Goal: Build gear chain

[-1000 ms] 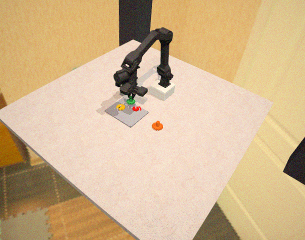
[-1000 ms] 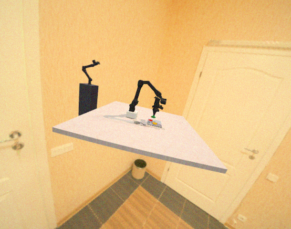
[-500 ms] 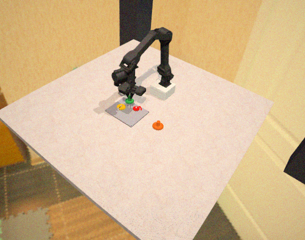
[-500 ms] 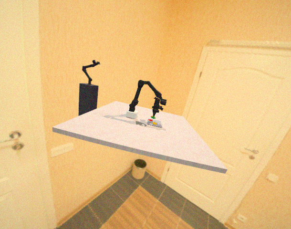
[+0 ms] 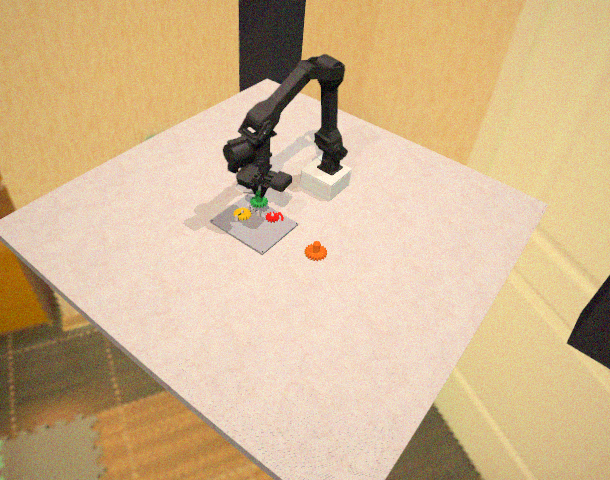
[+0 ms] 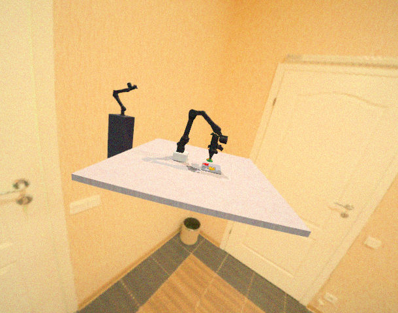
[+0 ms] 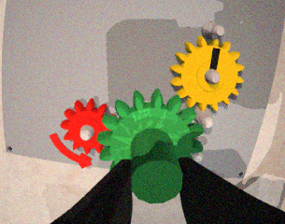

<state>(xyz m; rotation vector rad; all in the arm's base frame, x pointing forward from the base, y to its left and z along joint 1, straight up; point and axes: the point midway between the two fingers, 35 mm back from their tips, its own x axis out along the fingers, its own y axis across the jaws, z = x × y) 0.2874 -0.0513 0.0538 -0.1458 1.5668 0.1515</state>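
The red gear lies 70 mm below my gripper tip, 40 mm to the left of it and 20 mm behind it. The rest, counted from my gripper tip: green gear 10 mm below; red arrow 80 mm below, 50 mm to the left, 50 mm behind; yellow gear 70 mm below, 40 mm to the right, 30 mm ahead.
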